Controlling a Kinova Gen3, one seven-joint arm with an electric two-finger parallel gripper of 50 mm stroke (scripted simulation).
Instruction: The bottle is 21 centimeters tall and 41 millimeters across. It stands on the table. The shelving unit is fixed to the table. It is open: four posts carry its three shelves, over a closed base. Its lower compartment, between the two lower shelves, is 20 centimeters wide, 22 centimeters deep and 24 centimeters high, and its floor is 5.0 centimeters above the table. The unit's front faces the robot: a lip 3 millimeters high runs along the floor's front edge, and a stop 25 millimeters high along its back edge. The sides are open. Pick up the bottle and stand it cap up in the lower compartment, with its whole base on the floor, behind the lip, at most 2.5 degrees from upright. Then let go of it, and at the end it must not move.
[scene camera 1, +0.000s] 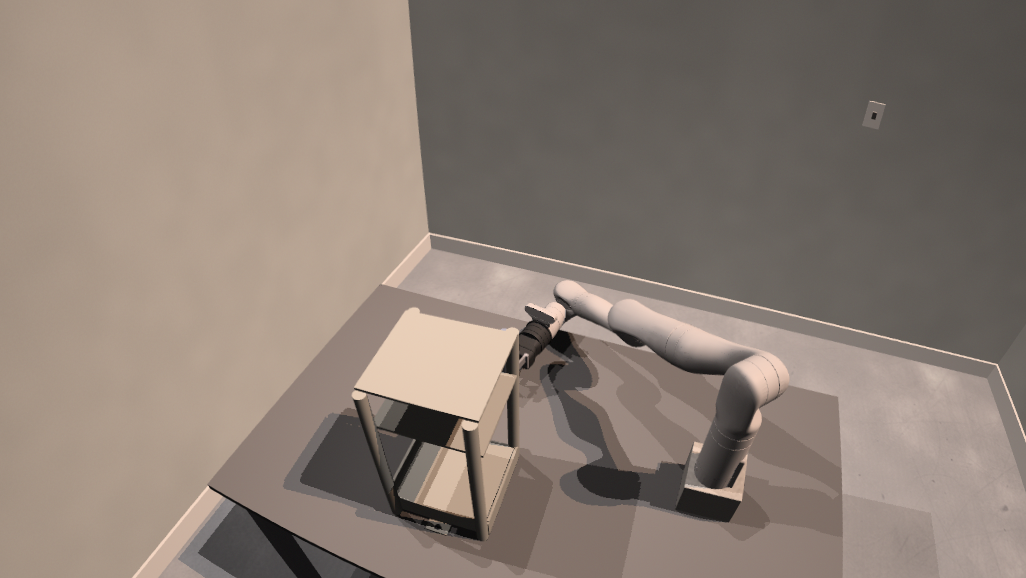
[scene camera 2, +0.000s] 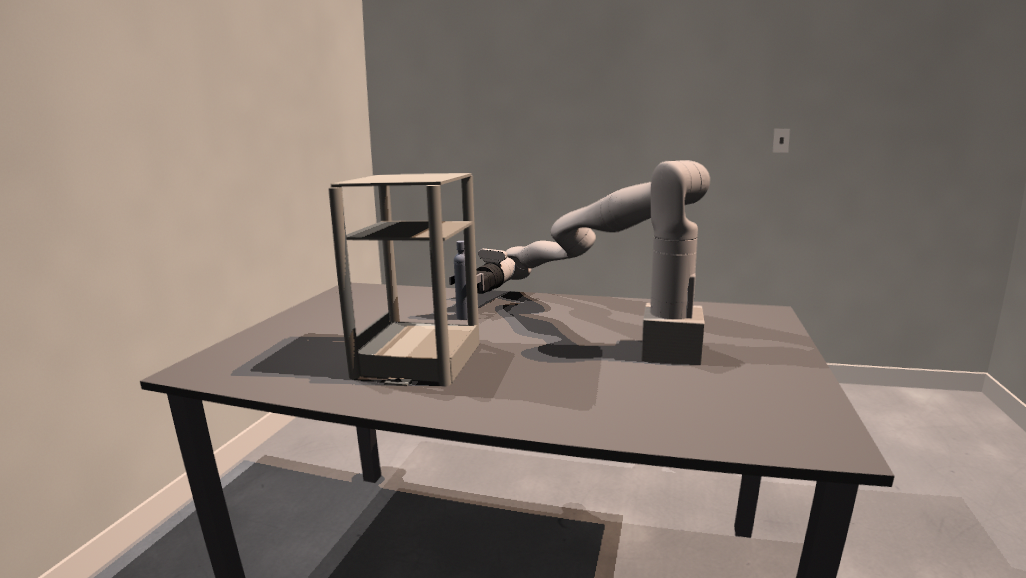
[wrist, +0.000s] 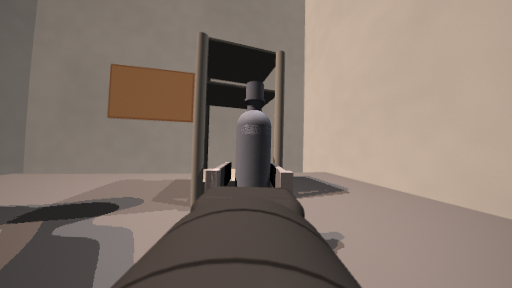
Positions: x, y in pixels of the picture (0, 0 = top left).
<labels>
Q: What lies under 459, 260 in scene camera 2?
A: A bottle.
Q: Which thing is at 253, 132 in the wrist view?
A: A bottle.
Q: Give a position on a shelving unit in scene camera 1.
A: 453, 368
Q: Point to my gripper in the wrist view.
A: At 250, 171
</labels>
